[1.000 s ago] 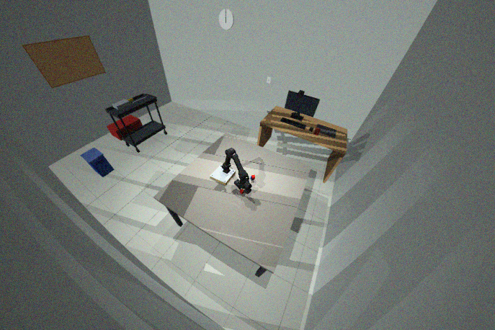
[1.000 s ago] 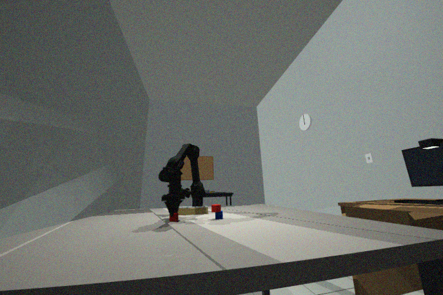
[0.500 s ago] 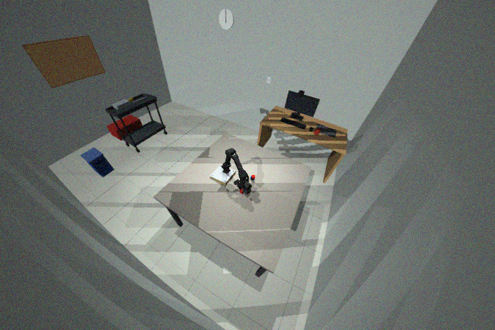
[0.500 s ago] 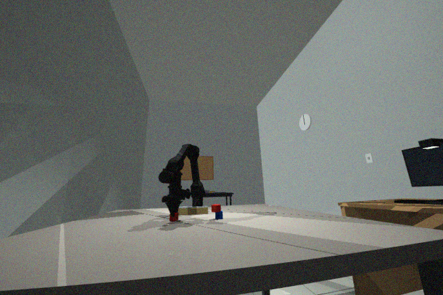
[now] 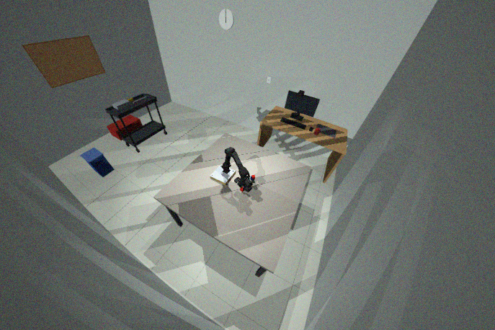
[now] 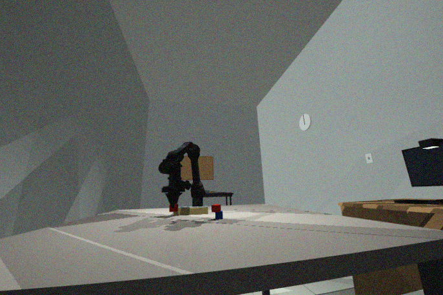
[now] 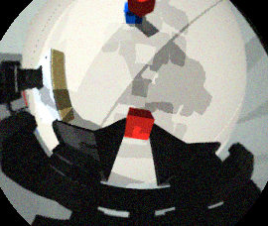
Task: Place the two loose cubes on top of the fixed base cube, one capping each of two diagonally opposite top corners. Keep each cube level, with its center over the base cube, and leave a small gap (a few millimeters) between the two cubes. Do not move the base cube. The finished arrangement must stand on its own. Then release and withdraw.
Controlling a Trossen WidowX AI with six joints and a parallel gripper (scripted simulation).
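Right now my gripper tip is 22 cm to the right of the blue cube, 4 cm above it and 1 cm past it.
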